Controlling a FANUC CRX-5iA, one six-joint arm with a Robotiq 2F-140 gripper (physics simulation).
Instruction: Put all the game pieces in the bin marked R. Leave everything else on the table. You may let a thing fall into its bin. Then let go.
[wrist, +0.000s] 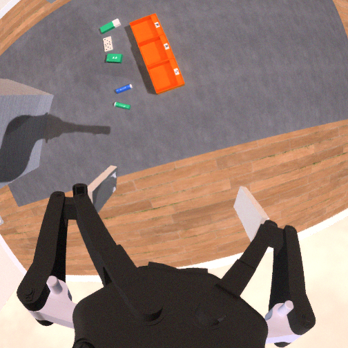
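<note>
My gripper (177, 187) is open and empty, high above the scene; the pieces and the bins lie far ahead of it. A white domino-like tile with black dots (107, 44) lies flat at the upper left. A green block with white marks (114, 58) lies just below it. An orange three-compartment bin (170, 80) stands to their right, its compartments without visible contents. Each compartment has a small white label, the upper (157, 24), middle (166, 46) and lower (176, 71); the letters are too small to read surely.
A green and white block (110, 26) lies above the tile. A blue cylinder (123, 89) and a green cylinder (122, 105) lie left of the bin's lower end. A large grey box-like block (25, 107) stands at the left edge, with the arm's shadow on it.
</note>
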